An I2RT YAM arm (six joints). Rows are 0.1 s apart.
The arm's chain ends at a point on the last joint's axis. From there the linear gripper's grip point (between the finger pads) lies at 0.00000 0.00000 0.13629 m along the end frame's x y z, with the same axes.
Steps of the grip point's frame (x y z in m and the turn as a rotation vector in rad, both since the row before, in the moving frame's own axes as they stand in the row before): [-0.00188 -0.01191 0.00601 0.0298 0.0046 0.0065]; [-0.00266 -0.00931 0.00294 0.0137 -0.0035 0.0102]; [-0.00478 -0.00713 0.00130 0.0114 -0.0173 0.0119]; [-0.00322 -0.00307 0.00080 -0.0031 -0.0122 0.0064]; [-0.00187 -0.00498 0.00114 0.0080 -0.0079 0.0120]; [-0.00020 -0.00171 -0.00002 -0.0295 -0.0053 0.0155]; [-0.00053 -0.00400 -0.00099 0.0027 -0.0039 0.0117]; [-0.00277 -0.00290 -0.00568 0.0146 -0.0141 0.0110]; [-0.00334 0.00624 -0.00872 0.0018 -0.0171 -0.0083]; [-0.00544 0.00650 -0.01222 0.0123 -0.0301 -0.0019]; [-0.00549 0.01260 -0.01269 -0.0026 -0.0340 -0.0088]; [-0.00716 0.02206 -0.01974 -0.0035 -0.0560 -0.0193]
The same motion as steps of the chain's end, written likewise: [-0.00252 -0.00785 0.00607 0.0298 0.0046 0.0065]; [-0.00219 -0.00744 0.00295 0.0137 -0.0035 0.0102]; [-0.00243 -0.00556 0.00133 0.0114 -0.0173 0.0119]; [-0.00156 -0.00349 0.00081 -0.0031 -0.0122 0.0064]; [-0.00080 -0.00388 0.00115 0.0080 -0.0079 0.0120]; [0.00055 -0.00572 0.00004 -0.0295 -0.0053 0.0155]; [0.00000 -0.00363 -0.00099 0.0027 -0.0039 0.0117]; [-0.00086 -0.00090 -0.00565 0.0146 -0.0141 0.0110]; [-0.00101 0.00648 -0.00870 0.0018 -0.0171 -0.0083]; [-0.00134 0.00817 -0.01215 0.0123 -0.0301 -0.0019]; [-0.00086 0.01223 -0.01261 -0.0026 -0.0340 -0.0088]; [0.00046 0.02151 -0.01953 -0.0035 -0.0560 -0.0193]
